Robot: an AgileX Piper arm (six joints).
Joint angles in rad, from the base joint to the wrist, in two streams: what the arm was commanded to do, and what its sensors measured. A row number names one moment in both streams.
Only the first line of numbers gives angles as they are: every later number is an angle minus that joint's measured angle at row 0.
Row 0, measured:
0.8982 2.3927 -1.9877 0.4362 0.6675 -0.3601
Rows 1 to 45, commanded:
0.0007 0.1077 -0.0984 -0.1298 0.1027 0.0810
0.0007 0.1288 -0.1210 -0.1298 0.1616 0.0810
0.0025 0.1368 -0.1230 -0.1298 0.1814 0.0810
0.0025 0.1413 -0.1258 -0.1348 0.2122 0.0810
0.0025 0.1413 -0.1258 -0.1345 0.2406 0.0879
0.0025 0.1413 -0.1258 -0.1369 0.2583 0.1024
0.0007 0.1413 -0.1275 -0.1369 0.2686 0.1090
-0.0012 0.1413 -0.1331 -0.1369 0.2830 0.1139
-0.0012 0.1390 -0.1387 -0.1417 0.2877 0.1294
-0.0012 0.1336 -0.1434 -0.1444 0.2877 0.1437
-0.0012 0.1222 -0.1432 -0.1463 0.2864 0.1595
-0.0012 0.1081 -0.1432 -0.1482 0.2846 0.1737
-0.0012 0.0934 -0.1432 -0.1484 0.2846 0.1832
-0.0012 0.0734 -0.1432 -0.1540 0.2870 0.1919
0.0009 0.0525 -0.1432 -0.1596 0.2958 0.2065
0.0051 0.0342 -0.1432 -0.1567 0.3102 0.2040
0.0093 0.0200 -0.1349 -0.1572 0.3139 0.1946
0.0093 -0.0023 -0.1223 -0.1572 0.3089 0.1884
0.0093 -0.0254 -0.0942 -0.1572 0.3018 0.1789
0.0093 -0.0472 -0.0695 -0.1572 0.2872 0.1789
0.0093 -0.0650 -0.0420 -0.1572 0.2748 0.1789
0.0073 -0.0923 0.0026 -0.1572 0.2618 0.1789
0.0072 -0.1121 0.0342 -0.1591 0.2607 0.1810
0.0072 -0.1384 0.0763 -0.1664 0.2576 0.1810
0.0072 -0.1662 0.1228 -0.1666 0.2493 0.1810
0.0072 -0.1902 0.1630 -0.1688 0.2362 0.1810
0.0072 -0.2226 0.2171 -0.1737 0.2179 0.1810
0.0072 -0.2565 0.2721 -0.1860 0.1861 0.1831
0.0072 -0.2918 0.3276 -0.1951 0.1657 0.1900
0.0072 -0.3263 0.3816 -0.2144 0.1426 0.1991
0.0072 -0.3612 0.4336 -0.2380 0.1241 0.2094
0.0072 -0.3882 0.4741 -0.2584 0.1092 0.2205
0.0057 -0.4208 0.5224 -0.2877 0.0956 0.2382
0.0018 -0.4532 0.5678 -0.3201 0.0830 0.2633
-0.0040 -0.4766 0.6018 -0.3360 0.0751 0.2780
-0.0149 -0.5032 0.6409 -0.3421 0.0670 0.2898
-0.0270 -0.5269 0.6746 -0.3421 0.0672 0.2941
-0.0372 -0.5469 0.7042 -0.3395 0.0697 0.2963
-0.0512 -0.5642 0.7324 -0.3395 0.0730 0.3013
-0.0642 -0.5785 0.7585 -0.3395 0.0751 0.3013
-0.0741 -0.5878 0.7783 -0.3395 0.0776 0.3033
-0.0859 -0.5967 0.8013 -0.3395 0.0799 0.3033
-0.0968 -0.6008 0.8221 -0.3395 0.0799 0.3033
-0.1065 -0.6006 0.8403 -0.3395 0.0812 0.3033
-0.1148 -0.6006 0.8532 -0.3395 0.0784 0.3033
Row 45, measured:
-0.0801 -0.5794 0.7877 -0.3299 0.0894 0.2984
